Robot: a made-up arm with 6 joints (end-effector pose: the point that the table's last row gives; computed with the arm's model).
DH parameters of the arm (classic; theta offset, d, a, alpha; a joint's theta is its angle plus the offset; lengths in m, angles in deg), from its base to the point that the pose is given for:
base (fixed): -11.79 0 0.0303 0
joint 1: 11.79 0.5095 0.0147 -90
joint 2: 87.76 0 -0.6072 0
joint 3: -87.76 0.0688 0.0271 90
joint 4: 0 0.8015 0.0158 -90
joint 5: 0 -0.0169 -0.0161 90
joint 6: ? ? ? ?
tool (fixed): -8.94 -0.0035 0 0
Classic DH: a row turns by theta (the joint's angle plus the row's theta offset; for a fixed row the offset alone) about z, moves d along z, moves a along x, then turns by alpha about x.
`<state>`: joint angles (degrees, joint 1 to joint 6).
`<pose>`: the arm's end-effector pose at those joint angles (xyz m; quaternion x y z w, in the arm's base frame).
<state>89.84 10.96 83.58 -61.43 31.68 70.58</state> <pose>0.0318 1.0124 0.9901 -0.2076 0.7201 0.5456 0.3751</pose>
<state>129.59 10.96 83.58 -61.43 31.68 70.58</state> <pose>-0.6200 0.7783 0.9901 -0.4400 0.6066 0.6407 0.1672</pose>
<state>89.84 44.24 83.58 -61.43 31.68 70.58</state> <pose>0.0321 1.1115 0.3604 -0.3059 0.8465 0.3168 0.2993</pose>
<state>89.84 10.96 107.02 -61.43 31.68 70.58</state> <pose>0.0314 0.8896 0.6373 -0.2791 0.8161 0.3881 0.3247</pose>
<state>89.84 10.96 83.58 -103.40 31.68 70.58</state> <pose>0.0277 1.0164 1.0406 -0.4094 0.5331 0.4453 0.5916</pose>
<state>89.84 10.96 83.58 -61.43 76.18 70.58</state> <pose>0.0901 0.9389 0.9640 -0.0355 0.8244 0.2449 0.5090</pose>
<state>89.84 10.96 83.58 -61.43 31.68 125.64</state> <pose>0.0309 1.0133 0.9912 0.2106 0.6955 0.6624 0.1819</pose>
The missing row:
joint 6: 42.77 0.131 0.0016 -15.57
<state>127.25 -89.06 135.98 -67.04 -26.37 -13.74</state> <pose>-0.0988 -0.0216 1.1238 -0.3863 -0.2778 0.6395 0.6039</pose>
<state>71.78 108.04 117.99 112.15 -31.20 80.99</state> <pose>-0.0145 -0.0924 -0.2353 0.7281 0.2691 -0.0216 0.6300</pose>
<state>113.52 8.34 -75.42 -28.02 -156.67 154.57</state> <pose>0.1888 -0.5294 1.3799 -0.7305 -0.6106 -0.0925 0.2915</pose>
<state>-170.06 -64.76 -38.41 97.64 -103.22 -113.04</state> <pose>1.2988 0.2492 0.6324 -0.5529 -0.4201 -0.3519 0.6276</pose>
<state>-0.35 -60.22 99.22 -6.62 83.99 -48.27</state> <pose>0.1566 0.0277 1.3308 -0.1496 0.8708 0.0055 0.4682</pose>
